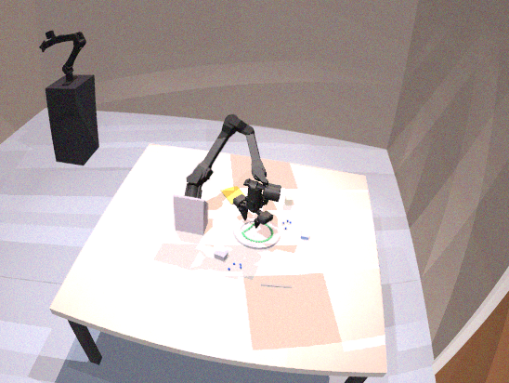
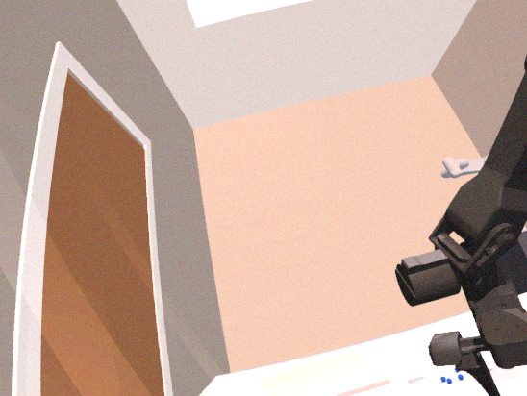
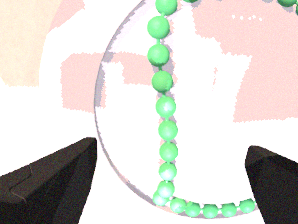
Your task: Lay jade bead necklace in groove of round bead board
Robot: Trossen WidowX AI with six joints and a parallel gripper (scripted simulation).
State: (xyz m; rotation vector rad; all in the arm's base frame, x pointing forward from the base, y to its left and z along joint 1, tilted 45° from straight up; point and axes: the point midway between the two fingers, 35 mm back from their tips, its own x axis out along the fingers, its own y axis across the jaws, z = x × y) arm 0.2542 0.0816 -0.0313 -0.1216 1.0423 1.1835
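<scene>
The round white bead board is 3 cm ahead of my gripper tip, 1 cm to the right of it and 3 cm below it. From my gripper tip the other things lie so: yellow sheet: 11 cm behind, 24 cm to the left, 4 cm below; then blue block: 24 cm ahead, 1 cm to the left, 3 cm below; then cream block: 15 cm ahead, 23 cm to the left, 2 cm below.
</scene>
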